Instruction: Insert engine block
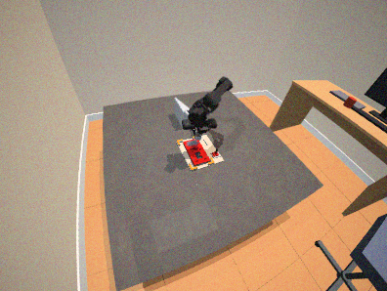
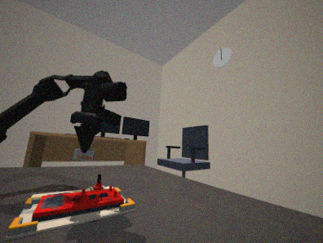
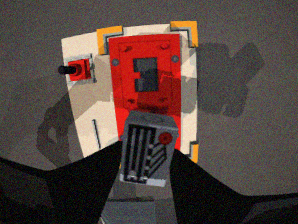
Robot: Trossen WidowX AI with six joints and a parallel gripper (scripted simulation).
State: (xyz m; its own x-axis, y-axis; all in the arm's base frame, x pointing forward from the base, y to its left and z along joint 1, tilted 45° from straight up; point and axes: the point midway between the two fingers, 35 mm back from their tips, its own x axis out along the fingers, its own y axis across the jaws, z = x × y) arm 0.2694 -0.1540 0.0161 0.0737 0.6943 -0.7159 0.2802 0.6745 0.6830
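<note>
The cream base plate is 14 cm below my gripper tip, 2 cm to the left of it and 2 cm ahead of it. Round my gripper tip: grey engine block (1 cm below).
</note>
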